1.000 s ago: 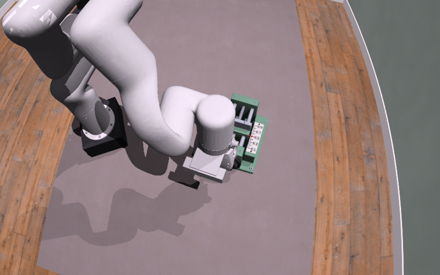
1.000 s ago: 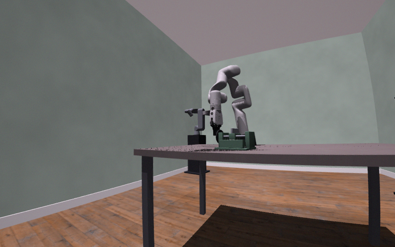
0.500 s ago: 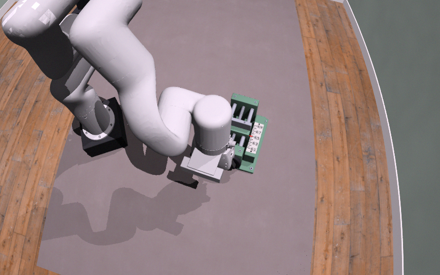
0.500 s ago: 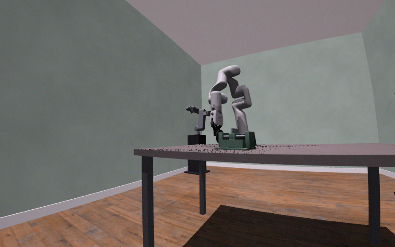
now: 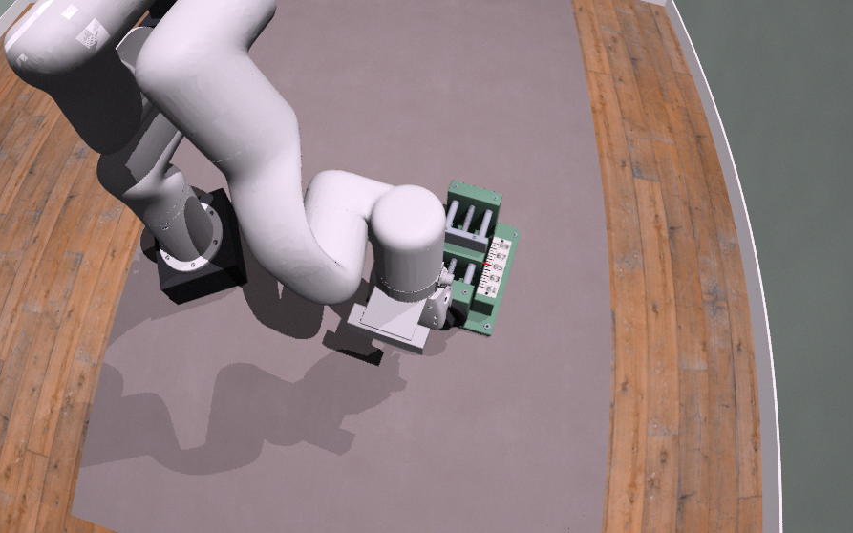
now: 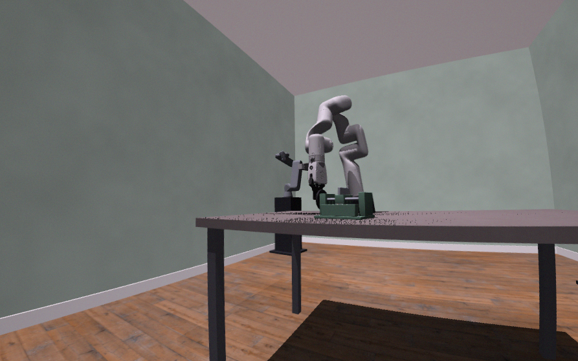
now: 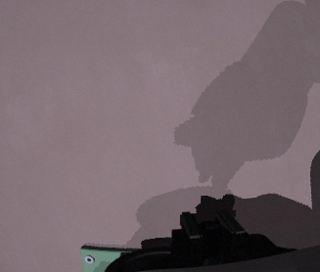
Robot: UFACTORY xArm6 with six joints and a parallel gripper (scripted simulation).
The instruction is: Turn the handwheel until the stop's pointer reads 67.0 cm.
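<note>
Right now the stop block is 5 cm ahead of my hand, 14 cm to the left of it and 1 cm below it. The rest, counted from my hand: black handwheel: 1 cm ahead, 2 cm to the left, 1 cm below.
</note>
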